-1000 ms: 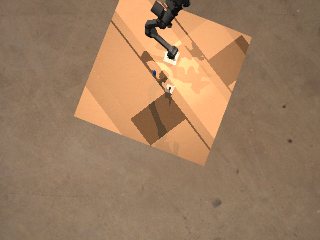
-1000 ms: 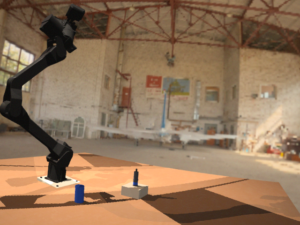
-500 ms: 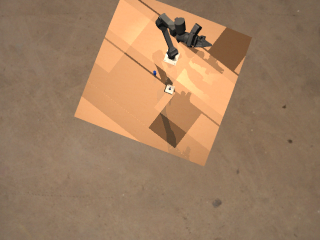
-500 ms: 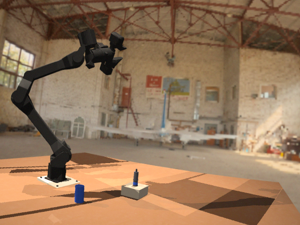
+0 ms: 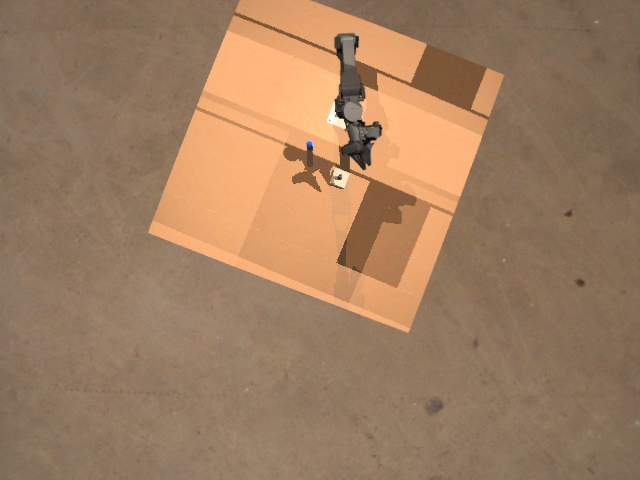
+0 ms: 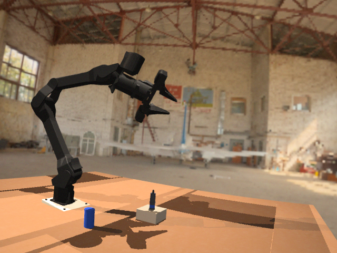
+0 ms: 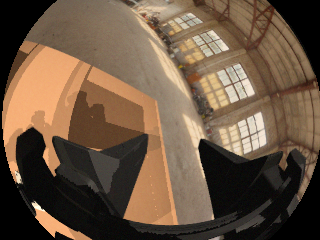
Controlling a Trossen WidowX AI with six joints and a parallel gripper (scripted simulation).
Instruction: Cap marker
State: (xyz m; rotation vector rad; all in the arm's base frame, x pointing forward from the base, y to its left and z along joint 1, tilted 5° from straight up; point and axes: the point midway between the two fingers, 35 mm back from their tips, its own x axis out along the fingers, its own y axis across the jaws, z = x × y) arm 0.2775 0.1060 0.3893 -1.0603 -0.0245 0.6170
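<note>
Right now my gripper tip is 34 cm above the blue marker cap, 24 cm to the left of it and 14 cm past it. Round my gripper tip: white holder block: 35 cm below, 8 cm to the right, 2 cm behind.
</note>
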